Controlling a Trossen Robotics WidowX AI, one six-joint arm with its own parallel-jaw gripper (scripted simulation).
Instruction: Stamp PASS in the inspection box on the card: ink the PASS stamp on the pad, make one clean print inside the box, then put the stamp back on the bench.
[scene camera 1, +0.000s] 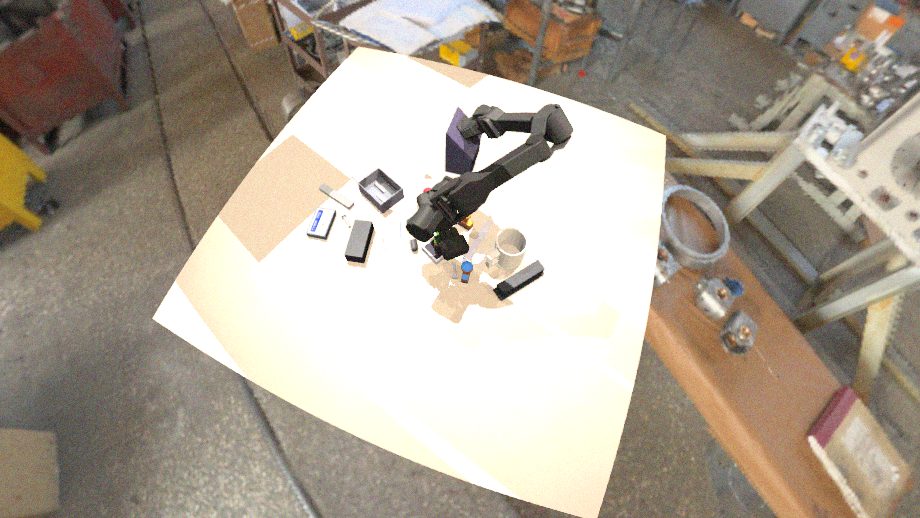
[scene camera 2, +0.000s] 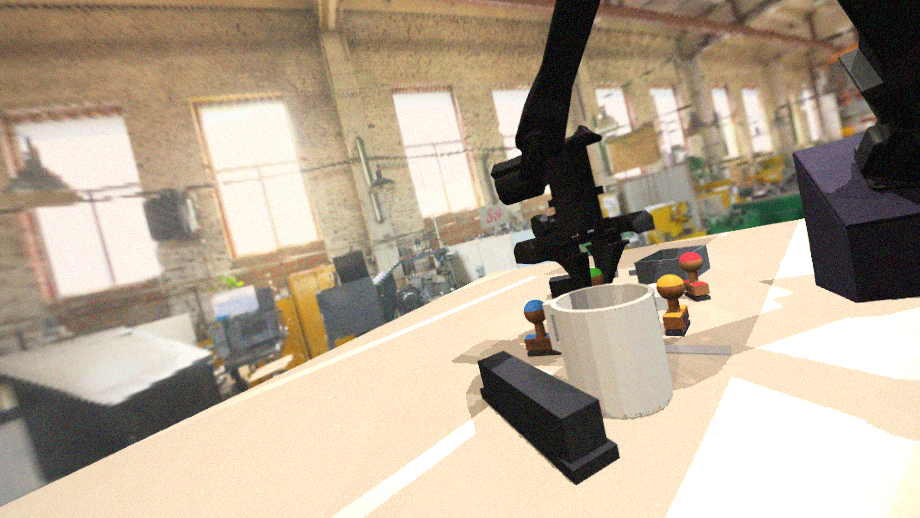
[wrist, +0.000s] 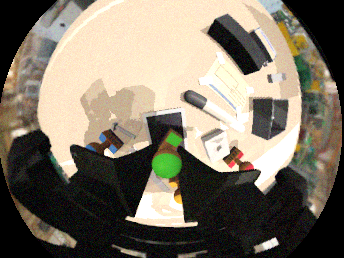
In view: my gripper (scene camera 2: 597, 298), a green-knobbed stamp (wrist: 166, 163) and a red-knobbed stamp (scene camera 2: 697, 290).
My gripper is seen too in scene camera 1 (scene camera 1: 441, 239) and in the wrist view (wrist: 167, 147).
